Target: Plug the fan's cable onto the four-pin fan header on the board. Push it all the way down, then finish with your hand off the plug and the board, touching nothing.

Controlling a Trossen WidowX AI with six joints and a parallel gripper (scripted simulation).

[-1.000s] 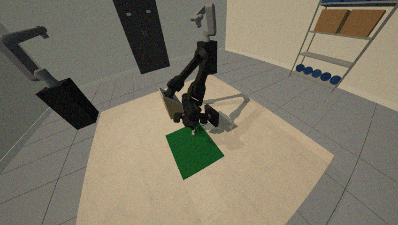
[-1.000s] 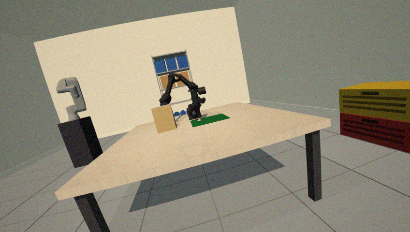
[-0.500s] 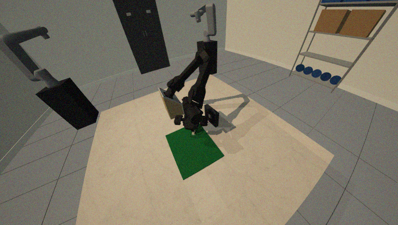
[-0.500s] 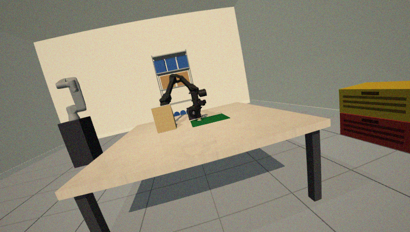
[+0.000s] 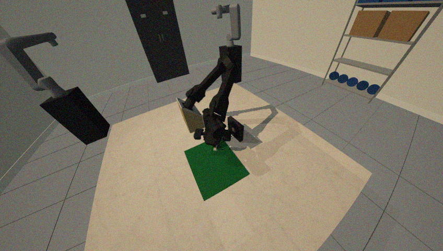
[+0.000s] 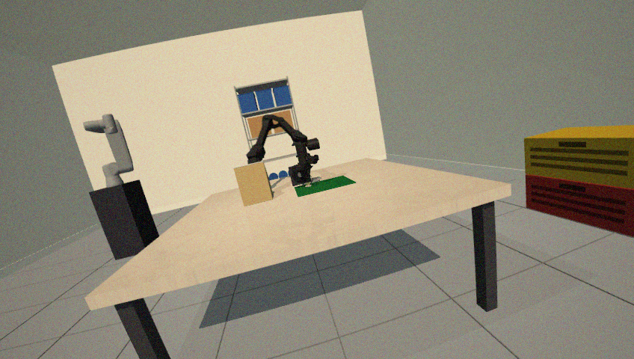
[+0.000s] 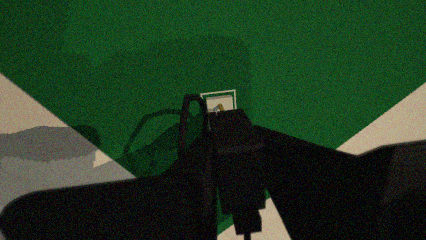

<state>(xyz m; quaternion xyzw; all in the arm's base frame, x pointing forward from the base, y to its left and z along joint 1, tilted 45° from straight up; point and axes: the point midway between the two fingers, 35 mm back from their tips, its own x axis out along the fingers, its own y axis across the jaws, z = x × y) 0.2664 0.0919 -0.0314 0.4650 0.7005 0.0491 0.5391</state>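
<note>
Right now the four-pin header is 4 cm below my gripper tip. Also, from my gripper tip: black fan: 2 cm behind, 15 cm to the left, 2 cm above; then green board: 7 cm ahead, 5 cm to the right, 6 cm below; then black plug: 1 cm above.
</note>
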